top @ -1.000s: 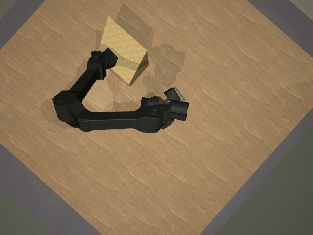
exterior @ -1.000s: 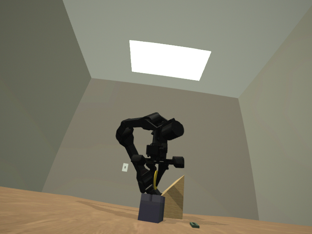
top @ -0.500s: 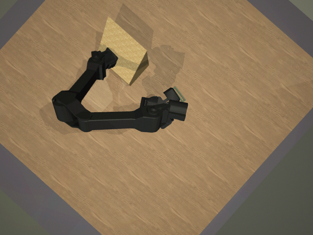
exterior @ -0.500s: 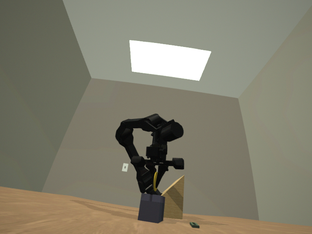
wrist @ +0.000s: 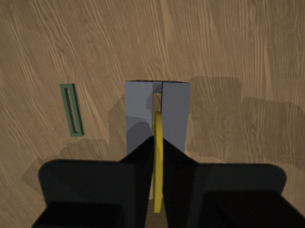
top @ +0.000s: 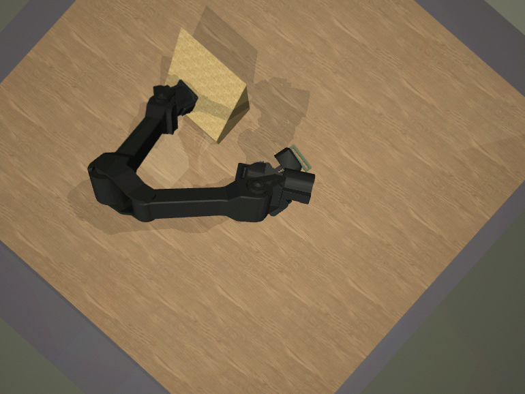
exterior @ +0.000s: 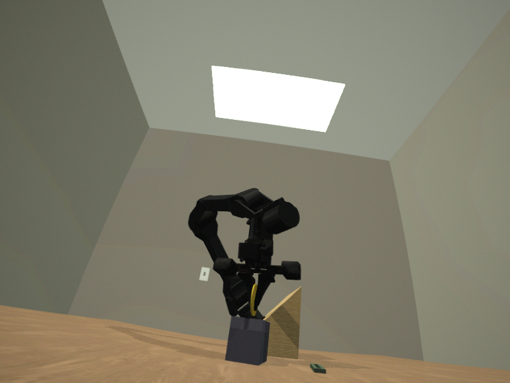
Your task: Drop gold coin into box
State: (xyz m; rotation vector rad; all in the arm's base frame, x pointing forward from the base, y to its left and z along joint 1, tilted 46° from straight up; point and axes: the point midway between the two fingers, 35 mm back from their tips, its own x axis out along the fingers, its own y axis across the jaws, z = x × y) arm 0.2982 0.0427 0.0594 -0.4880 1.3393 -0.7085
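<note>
My gripper tip is 20 mm below the gold coin.
</note>
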